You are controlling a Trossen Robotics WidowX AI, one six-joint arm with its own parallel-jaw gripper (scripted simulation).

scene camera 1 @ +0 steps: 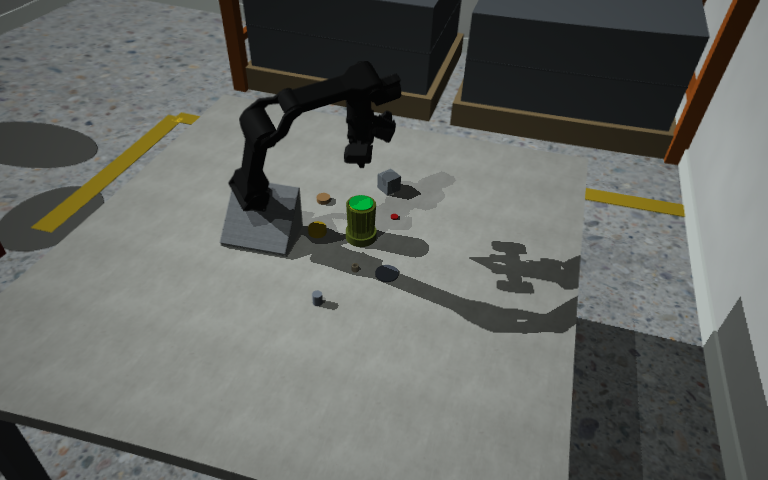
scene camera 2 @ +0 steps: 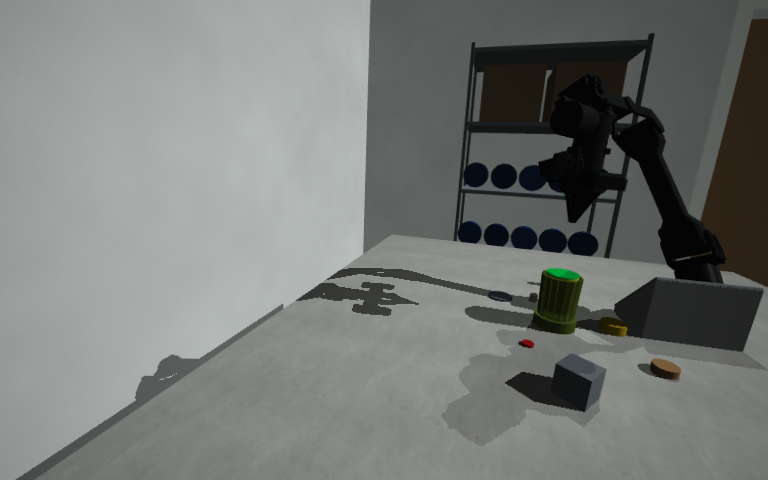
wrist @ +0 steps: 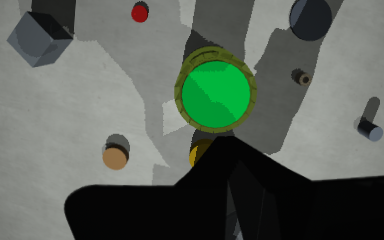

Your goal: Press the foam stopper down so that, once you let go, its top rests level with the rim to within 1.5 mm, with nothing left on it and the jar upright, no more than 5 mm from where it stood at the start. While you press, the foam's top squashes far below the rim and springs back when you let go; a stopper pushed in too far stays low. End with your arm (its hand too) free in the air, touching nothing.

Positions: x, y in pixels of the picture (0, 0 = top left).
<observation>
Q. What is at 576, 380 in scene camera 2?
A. A grey cube.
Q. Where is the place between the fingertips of the gripper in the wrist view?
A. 225, 145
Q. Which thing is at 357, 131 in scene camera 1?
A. The gripper.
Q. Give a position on a grey cube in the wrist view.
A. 39, 39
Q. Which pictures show the gripper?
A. Scene camera 1, scene camera 2 and the wrist view: all of them.
</observation>
